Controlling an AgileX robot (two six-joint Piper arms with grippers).
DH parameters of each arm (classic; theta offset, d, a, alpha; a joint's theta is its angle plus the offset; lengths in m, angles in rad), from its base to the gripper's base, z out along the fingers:
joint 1: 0 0.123 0 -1.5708
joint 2: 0.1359 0 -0.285 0
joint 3: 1.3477 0 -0.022 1.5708
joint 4: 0 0.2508 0 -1.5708
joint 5: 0 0 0.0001 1.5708
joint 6: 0 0.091 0 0
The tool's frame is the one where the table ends.
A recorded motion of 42 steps. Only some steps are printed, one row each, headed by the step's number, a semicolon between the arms.
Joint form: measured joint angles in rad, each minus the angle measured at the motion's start. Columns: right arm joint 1, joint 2, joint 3, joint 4, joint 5, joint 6; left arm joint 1, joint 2, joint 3, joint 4, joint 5, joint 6.
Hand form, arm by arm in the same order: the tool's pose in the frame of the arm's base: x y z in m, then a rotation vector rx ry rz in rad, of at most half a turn. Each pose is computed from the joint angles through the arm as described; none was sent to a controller.
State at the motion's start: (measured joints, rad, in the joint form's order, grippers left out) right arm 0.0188 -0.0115 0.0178 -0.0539 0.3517 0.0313; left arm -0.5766 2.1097 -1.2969 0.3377 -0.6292 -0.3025
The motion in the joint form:
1: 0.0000 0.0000 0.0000 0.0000 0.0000 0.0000; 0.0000 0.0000 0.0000 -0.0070 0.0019 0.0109
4: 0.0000 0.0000 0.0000 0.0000 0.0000 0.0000; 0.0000 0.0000 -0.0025 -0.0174 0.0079 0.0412
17: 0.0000 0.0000 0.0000 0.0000 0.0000 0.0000; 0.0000 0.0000 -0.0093 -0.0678 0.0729 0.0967
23: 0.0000 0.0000 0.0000 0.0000 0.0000 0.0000; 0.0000 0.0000 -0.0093 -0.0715 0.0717 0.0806
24: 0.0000 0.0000 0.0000 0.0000 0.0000 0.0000; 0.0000 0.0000 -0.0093 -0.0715 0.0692 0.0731
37: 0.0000 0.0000 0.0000 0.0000 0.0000 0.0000; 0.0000 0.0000 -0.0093 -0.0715 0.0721 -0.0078
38: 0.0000 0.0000 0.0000 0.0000 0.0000 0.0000; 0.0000 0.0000 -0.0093 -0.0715 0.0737 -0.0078
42: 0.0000 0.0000 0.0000 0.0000 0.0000 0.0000; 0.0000 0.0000 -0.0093 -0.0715 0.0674 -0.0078
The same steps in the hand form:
1: 0.0531 -0.0007 0.1762 -0.0221 1.8410 -0.0174; 0.3837 -0.2702 0.1844 0.6140 1.6177 -0.6061
4: 0.0531 -0.0007 0.1762 -0.0221 1.8410 -0.0174; 0.3844 -0.2699 0.1847 0.6264 1.6120 -0.5830
17: 0.0531 -0.0007 0.1762 -0.0221 1.8410 -0.0174; 0.3873 -0.2671 0.1815 0.6252 1.6611 -0.5247
23: 0.0531 -0.0007 0.1762 -0.0221 1.8410 -0.0174; 0.3874 -0.2670 0.1817 0.6079 1.6673 -0.5375
24: 0.0531 -0.0007 0.1762 -0.0221 1.8410 -0.0174; 0.3874 -0.2671 0.1819 0.6014 1.6678 -0.5440
37: 0.0531 -0.0007 0.1762 -0.0221 1.8410 -0.0174; 0.3874 -0.2670 0.1817 0.5361 1.7005 -0.6010
38: 0.0531 -0.0007 0.1762 -0.0221 1.8410 -0.0174; 0.3874 -0.2670 0.1815 0.5363 1.7020 -0.6003
42: 0.0531 -0.0007 0.1762 -0.0221 1.8410 -0.0174; 0.3874 -0.2671 0.1821 0.5354 1.6960 -0.6030

